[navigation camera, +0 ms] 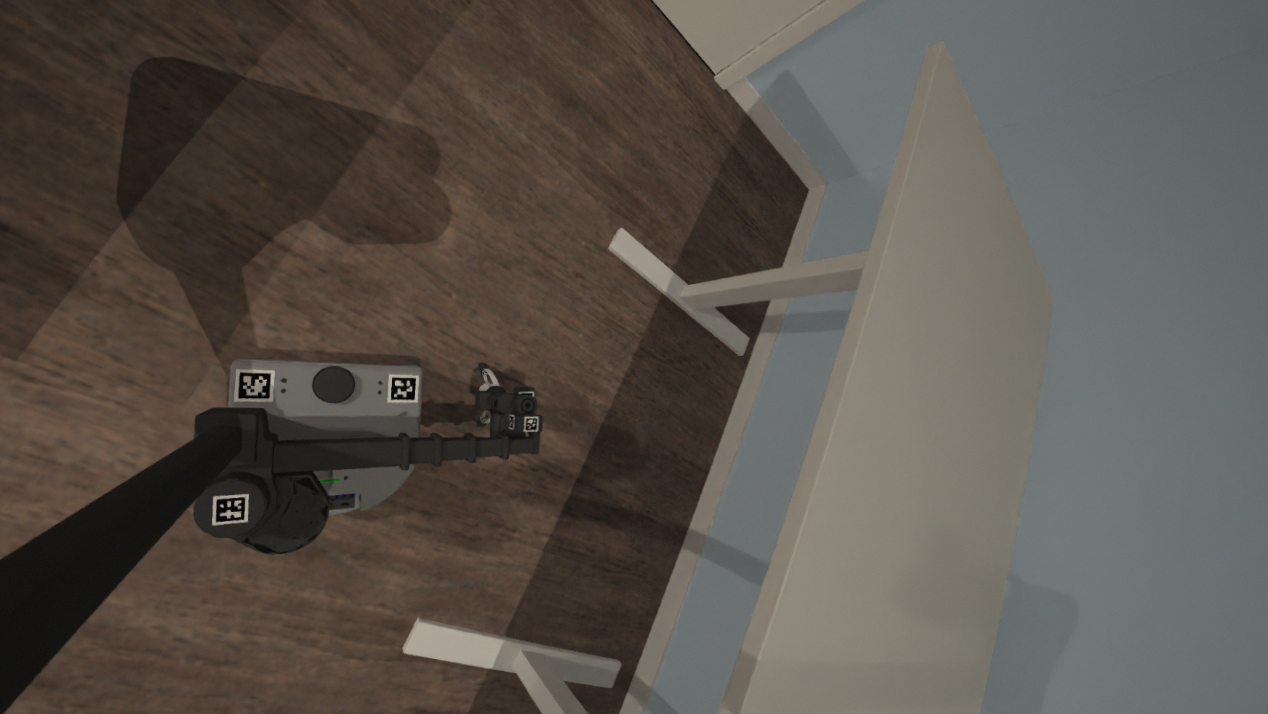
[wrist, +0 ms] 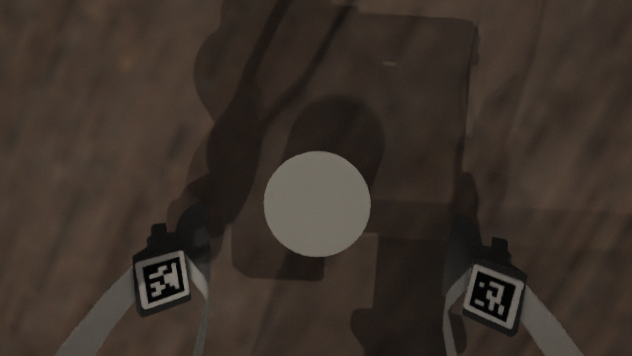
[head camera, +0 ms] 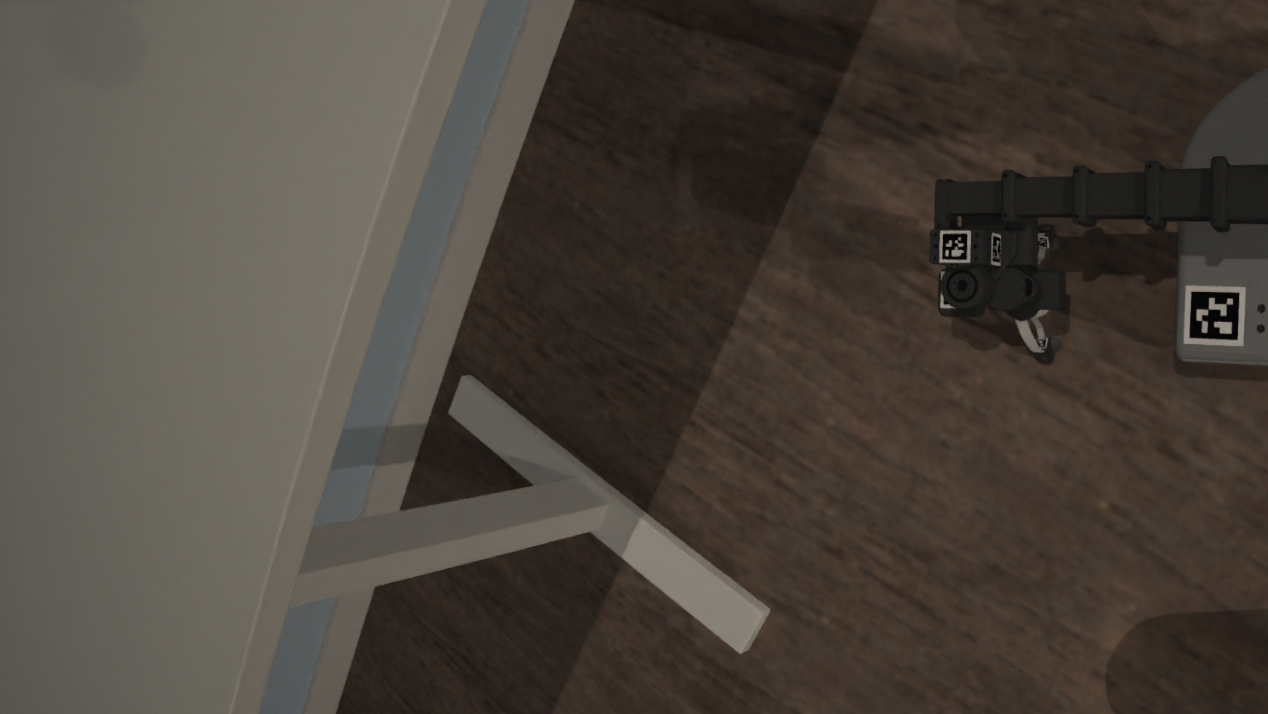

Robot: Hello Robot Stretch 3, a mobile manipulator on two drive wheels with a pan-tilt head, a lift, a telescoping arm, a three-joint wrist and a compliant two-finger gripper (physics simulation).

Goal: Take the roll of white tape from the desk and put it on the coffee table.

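A round white disc, which looks like the roll of white tape, is on the wooden floor in the wrist view, its flat pale face up. My gripper is open and points down above it. One finger stands on each side of the disc in the wrist view, with a gap on both sides. The disc is hidden under the wrist in the head and navigation views. The white desk stands beside the wall. The coffee table does not show in these views.
A desk foot reaches out over the floor, and a second foot is at the lower part of the navigation view. My grey base is close to the gripper. A blue wall is behind the desk.
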